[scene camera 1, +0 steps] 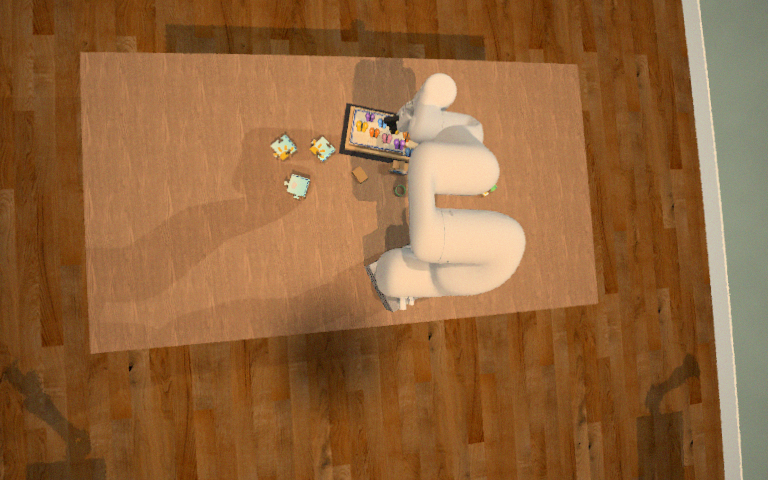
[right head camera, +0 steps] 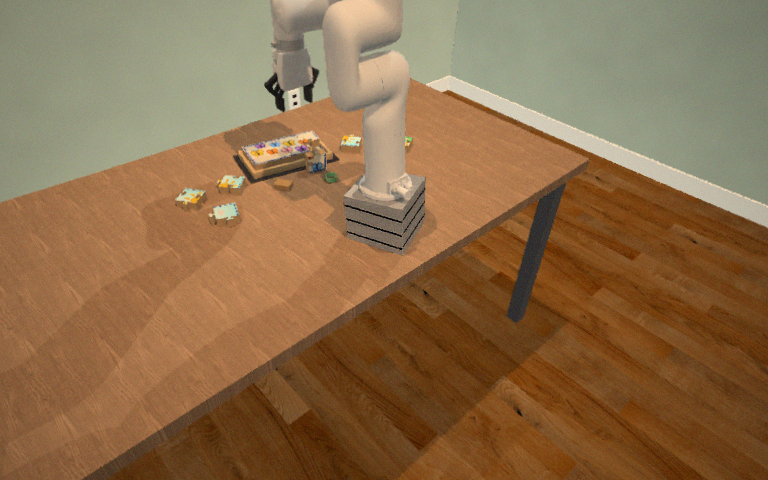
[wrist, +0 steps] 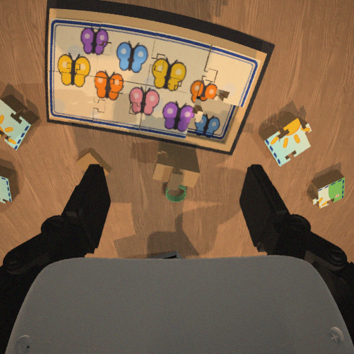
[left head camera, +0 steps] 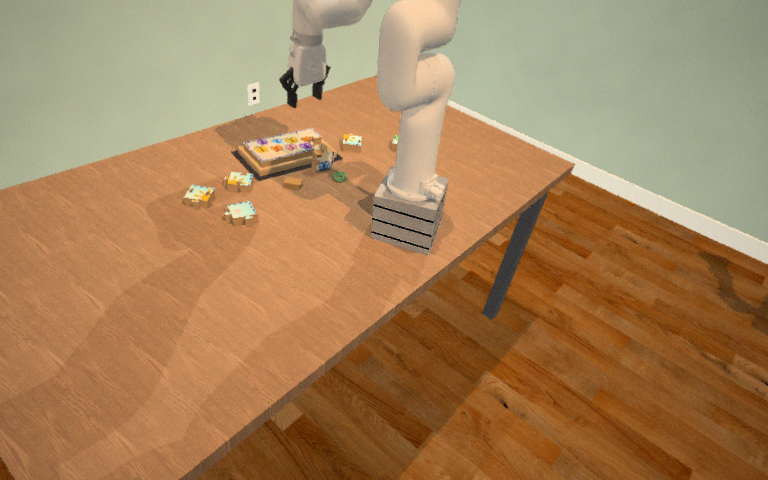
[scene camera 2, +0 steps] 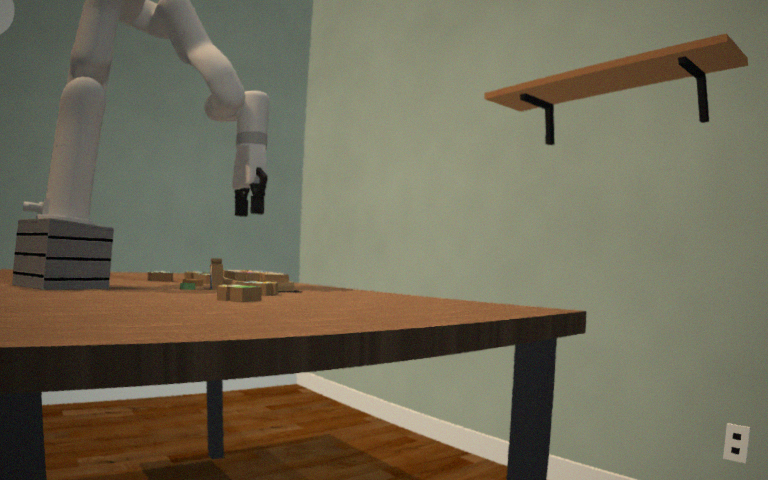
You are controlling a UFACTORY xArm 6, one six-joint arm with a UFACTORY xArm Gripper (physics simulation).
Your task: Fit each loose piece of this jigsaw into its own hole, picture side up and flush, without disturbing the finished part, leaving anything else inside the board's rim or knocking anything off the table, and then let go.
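Places are measured from the arm's base along level axes (x right, y back, z down), in millimetres.
Where they show: gripper, fingertip midpoint: (scene camera 1: 408, 128) (right head camera: 294, 105) (left head camera: 304, 101) (scene camera 2: 248, 215); arm's base, link origin: (right head camera: 385, 186) (left head camera: 412, 186) (scene camera 2: 65, 223).
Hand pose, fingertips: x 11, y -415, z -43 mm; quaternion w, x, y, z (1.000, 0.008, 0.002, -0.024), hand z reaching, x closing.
Note:
Each offset is from my fingertips to the centre of the thing.
My gripper (left head camera: 304, 100) (right head camera: 294, 104) (scene camera 2: 249, 213) (wrist: 175, 182) is open and empty, high above the board's front side. The board @(dx -29, dy -28, dz +162 mm) (left head camera: 271, 168) (scene camera 1: 347, 148) (wrist: 150, 27) holds the butterfly jigsaw, with one hole at its front right corner; the hole's floor shows a printed blue butterfly in the wrist view. The loose butterfly piece @(dx +8, dy +78, dz +139 mm) (left head camera: 324, 161) (right head camera: 317, 161) (scene camera 1: 399, 167) (scene camera 2: 216, 273) (wrist: 176, 165) stands upright on edge at the board's front rim, near that hole. Its picture side faces the front. Whether it touches the rim is too small to tell.
Teal-and-orange pieces @(dx -235, dy +22, dz +162 mm) (left head camera: 239, 181) @(dx -351, dy +26, dz +162 mm) (left head camera: 199, 194) lie left of the board, near a pale teal piece @(dx -314, dy +141, dz +162 mm) (left head camera: 241, 212). Another orange-and-teal piece @(dx +171, dy +34, dz +162 mm) (left head camera: 352, 141) (wrist: 288, 142) and a green-cornered piece (wrist: 331, 193) lie right. A tan block @(dx -116, dy +99, dz +167 mm) (left head camera: 293, 183) and green ring @(dx +14, dy +147, dz +168 mm) (left head camera: 339, 177) lie in front.

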